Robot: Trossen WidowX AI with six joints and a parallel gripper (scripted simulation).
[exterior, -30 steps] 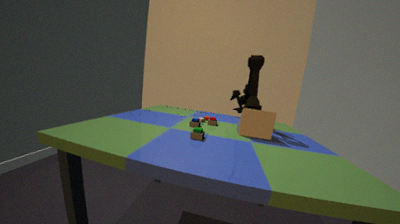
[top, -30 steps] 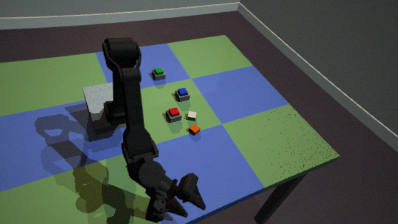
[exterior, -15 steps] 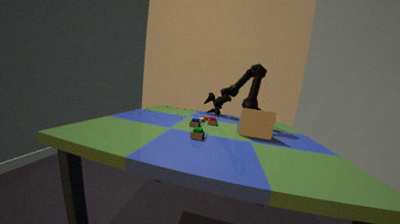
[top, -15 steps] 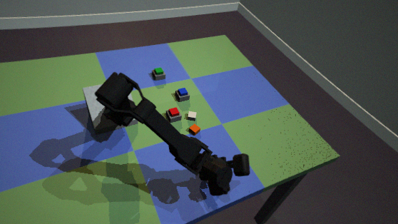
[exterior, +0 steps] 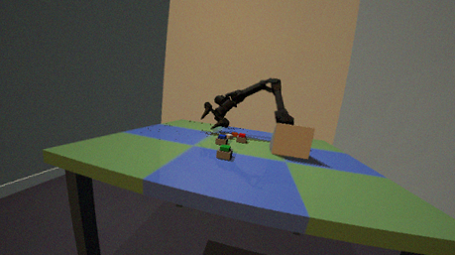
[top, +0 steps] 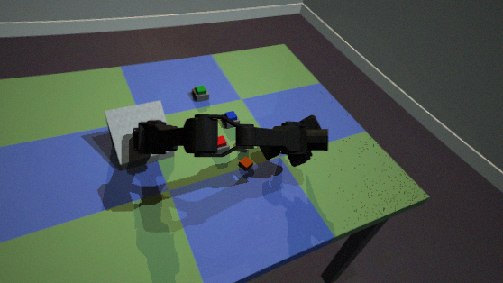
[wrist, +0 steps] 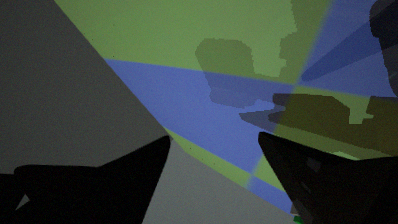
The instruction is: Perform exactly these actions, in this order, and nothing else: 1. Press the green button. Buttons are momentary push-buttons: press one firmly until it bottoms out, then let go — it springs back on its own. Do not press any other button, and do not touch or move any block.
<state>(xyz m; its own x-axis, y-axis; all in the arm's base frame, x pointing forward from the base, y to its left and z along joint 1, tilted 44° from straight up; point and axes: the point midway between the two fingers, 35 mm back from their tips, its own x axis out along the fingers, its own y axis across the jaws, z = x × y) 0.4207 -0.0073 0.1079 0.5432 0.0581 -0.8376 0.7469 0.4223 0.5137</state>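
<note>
Right now the green button is 23 cm behind my gripper tip, 29 cm to the left of it and 2 cm below it. The rest, counted from my gripper tip: blue button: 16 cm behind, 14 cm to the left, 2 cm below; then white block: 15 cm behind, 2 cm to the left, 4 cm below; then orange block: 16 cm behind, 5 cm to the right, 4 cm below.
</note>
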